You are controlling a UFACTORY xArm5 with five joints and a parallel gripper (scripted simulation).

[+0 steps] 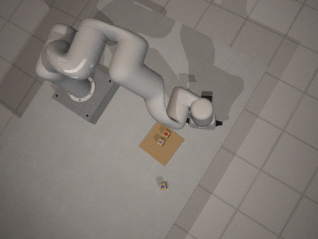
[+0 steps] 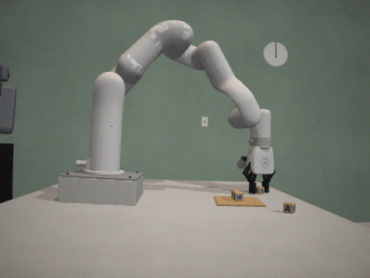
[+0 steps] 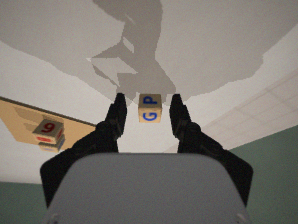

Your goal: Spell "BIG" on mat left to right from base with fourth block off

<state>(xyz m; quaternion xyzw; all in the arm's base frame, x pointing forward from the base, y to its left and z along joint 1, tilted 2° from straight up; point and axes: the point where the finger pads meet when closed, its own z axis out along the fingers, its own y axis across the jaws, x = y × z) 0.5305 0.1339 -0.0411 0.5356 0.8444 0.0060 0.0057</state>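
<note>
Right now my hand is 150 mm to the left of the mat, 110 mm past it and 20 mm above it.
</note>
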